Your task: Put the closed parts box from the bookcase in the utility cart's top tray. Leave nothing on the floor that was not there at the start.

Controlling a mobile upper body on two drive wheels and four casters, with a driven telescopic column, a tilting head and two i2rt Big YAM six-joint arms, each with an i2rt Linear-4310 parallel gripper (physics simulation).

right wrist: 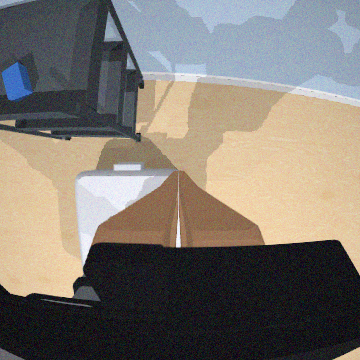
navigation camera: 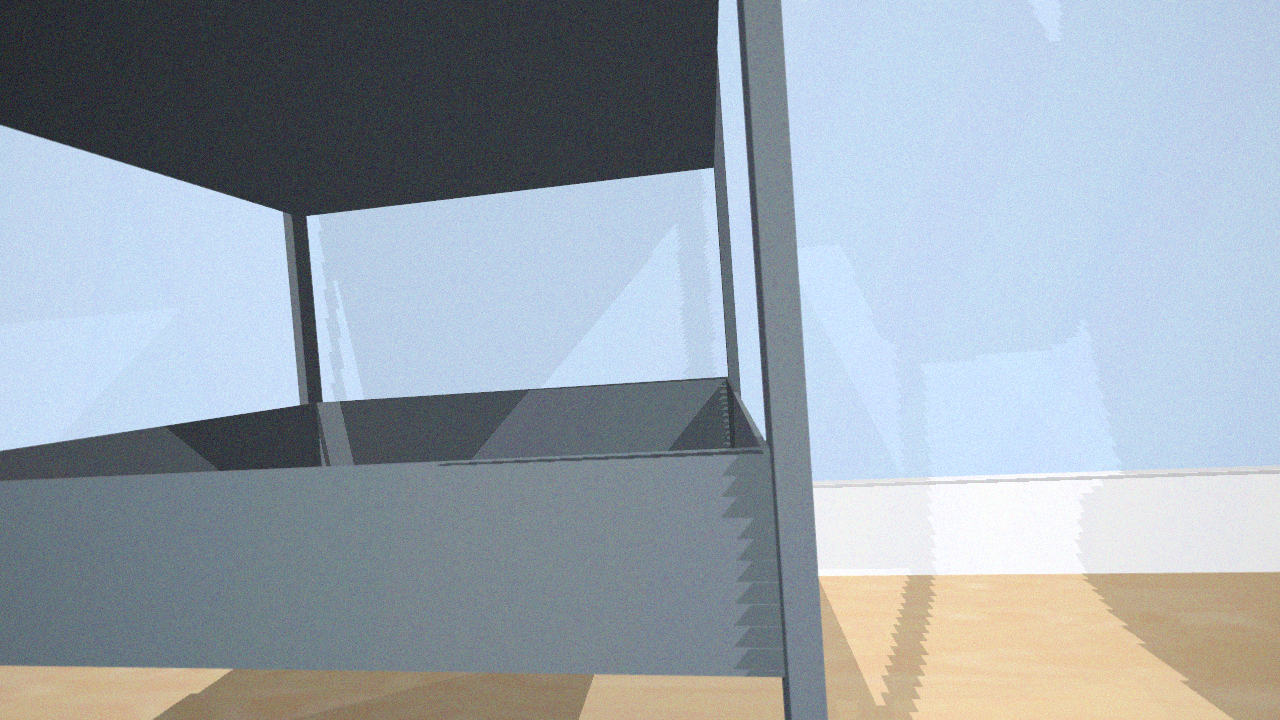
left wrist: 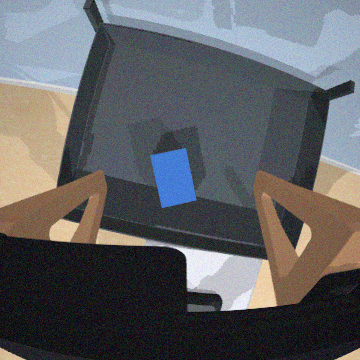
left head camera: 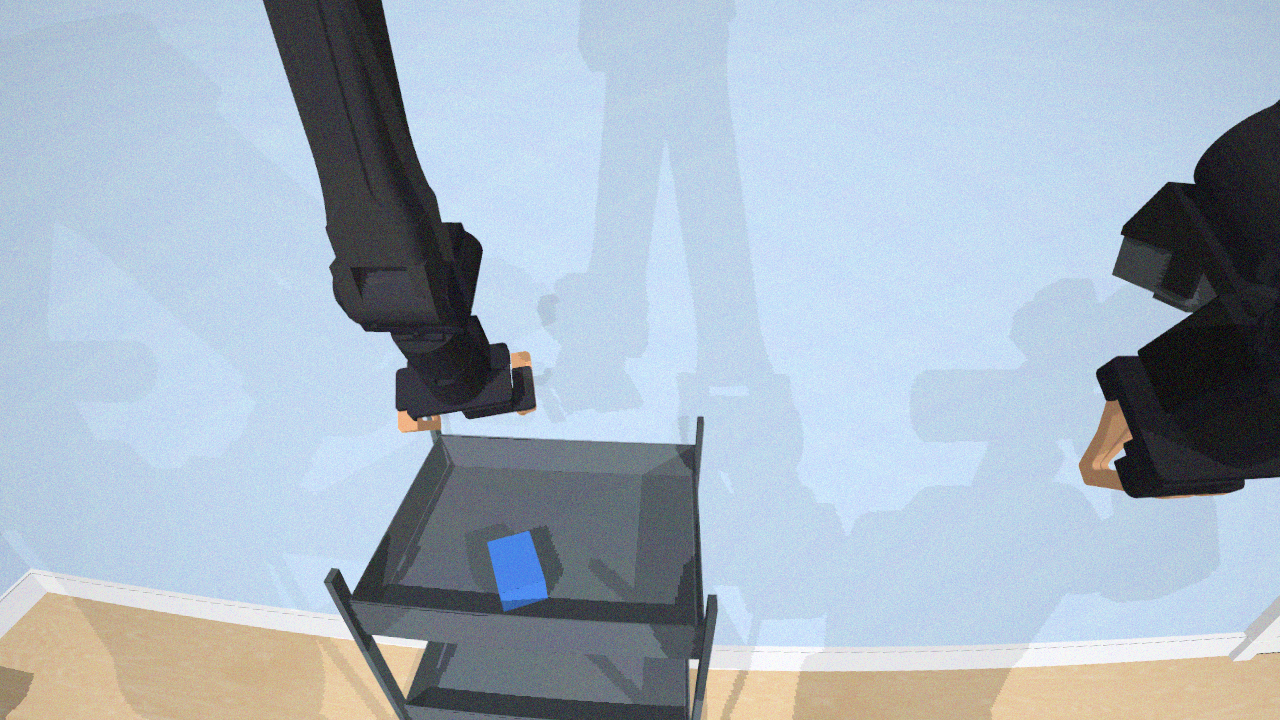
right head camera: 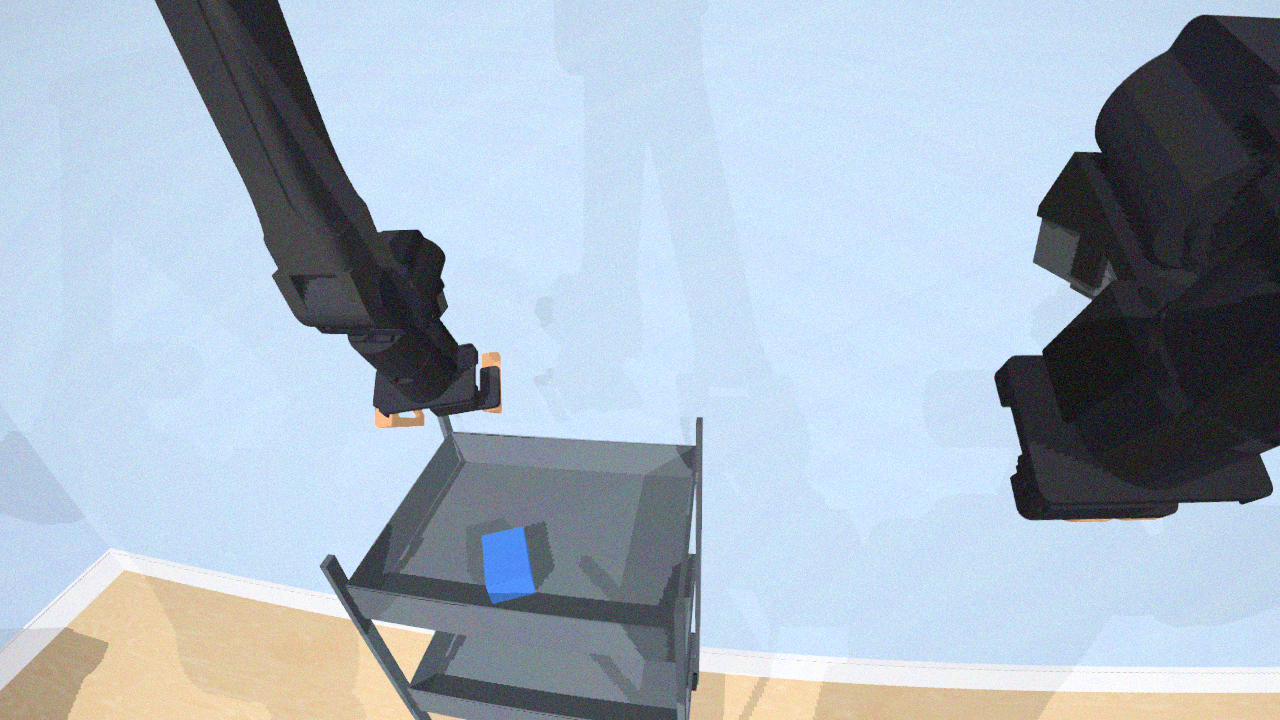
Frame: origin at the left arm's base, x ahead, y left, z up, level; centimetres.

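Seen in the pictures: left gripper, fingertip midpoint: [left wrist: 179, 178] [left head camera: 481, 417] [right head camera: 461, 414]; right gripper, fingertip midpoint: [right wrist: 178, 179] [left head camera: 1084, 474] [right head camera: 1022, 489].
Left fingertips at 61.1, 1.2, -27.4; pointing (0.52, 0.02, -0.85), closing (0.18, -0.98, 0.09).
Pixels of each thing's middle, then the offset from my left fingertips to it, as dx, dy, dz. "spot": a spot on its surface instead. Level surfaces: height alone.
- parts box, body centre: [left head camera: 516, 569] [right head camera: 507, 563] [left wrist: 172, 176] [right wrist: 16, 82] -1.6, -1.2, -24.9
- cart's corner post, surface spot: [navigation camera: 778, 268] spot: -14.2, -25.9, -68.0
- lower tray, surface height: dz -53.4
The parts box [left head camera: 517, 568] [right head camera: 507, 562] [left wrist: 173, 177] [right wrist: 17, 81] is a small blue block. It lies turned a little askew in the grey top tray [left head camera: 537, 622] [right head camera: 537, 617] [left wrist: 200, 75] [right wrist: 60, 30] of the utility cart, towards the near wall. My left gripper [left head camera: 472, 410] [right head camera: 445, 412] [left wrist: 179, 178] is open and empty, raised above the tray and apart from the box. My right gripper [left head camera: 1099, 470] [right head camera: 1114, 519] [right wrist: 178, 179] is shut and empty, off to the right of the cart. The bookcase does not show.
The cart's corner post [navigation camera: 778, 268] stands close in the navigation camera view. A lower tray [left head camera: 554, 671] [right head camera: 554, 671] sits beneath the top one. A pale blue wall [left head camera: 850, 223] with a white baseboard stands behind the cart. A white rounded body [right wrist: 97, 200] shows below the right gripper.
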